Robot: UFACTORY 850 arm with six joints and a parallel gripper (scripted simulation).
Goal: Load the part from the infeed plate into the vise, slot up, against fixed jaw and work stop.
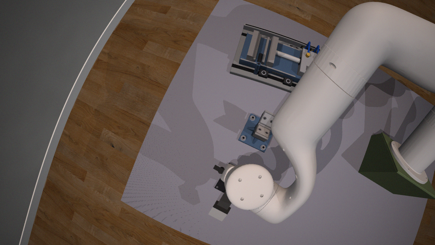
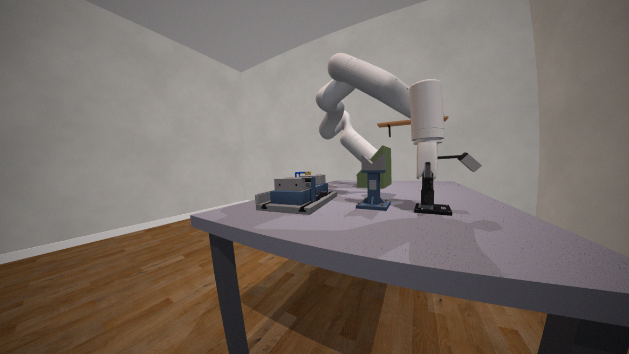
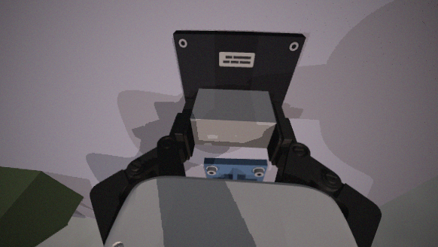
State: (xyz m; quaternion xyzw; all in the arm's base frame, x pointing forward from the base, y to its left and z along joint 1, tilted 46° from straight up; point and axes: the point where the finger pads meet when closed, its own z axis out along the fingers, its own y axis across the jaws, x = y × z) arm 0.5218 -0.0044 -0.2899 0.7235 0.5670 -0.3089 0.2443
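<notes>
The part lies 1 cm to the right of my hand and 1 cm below it. Also, from my hand: work stop: 5 cm ahead, 35 cm to the right, 5 cm above; then black infeed plate: 1 cm to the left, 3 cm below; then vise: 1 cm behind, 40 cm to the right.
</notes>
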